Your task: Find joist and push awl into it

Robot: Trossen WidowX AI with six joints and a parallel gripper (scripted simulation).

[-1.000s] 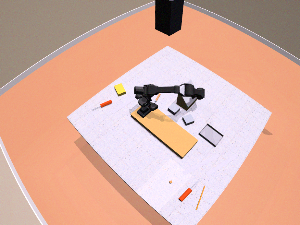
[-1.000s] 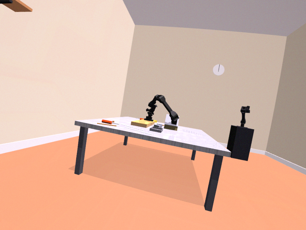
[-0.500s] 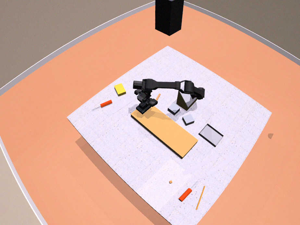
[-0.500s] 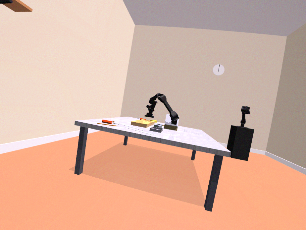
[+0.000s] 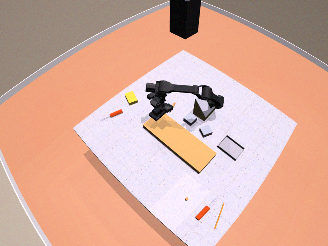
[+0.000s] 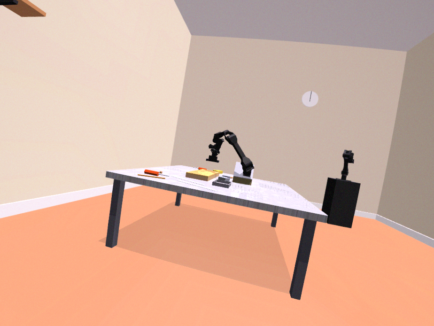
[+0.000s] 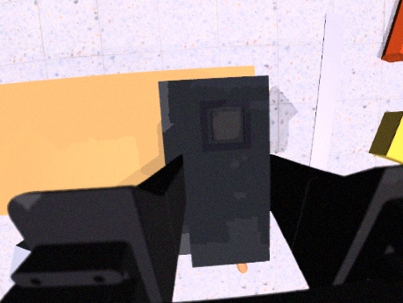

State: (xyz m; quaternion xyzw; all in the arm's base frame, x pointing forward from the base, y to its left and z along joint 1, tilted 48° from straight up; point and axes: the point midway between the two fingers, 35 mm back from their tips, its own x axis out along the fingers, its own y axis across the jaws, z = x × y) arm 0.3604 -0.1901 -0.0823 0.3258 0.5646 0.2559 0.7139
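The grey tray lies 50 cm to the left of my gripper tip, 21 cm behind it and 15 cm below it. Round my gripper tip: stud finder (2 cm above, 1 cm ahead); then yellow block (33 cm to the right, 15 cm below, 3 cm behind); then awl (16 cm behind, 15 cm below, 3 cm to the right).
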